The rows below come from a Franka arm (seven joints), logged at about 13 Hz.
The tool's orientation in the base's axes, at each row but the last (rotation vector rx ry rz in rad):
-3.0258, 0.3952, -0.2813
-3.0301, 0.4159, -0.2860
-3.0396, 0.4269, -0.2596
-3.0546, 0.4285, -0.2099
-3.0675, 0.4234, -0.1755
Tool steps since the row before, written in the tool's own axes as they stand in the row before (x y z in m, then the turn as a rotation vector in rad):
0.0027, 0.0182, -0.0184, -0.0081, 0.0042, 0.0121
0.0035, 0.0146, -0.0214, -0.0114, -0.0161, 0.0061
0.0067, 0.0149, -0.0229, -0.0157, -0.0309, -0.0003
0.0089, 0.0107, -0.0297, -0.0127, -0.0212, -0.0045
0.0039, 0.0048, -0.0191, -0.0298, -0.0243, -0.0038
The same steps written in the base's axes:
-0.0054, -0.0192, 0.0167, -0.0064, -0.0013, -0.0137
-0.0046, -0.0159, 0.0202, -0.0054, 0.0189, -0.0065
-0.0016, -0.0170, 0.0223, -0.0066, 0.0340, 0.0004
0.0014, -0.0136, 0.0298, -0.0070, 0.0237, 0.0043
0.0002, -0.0061, 0.0191, -0.0224, 0.0314, 0.0019

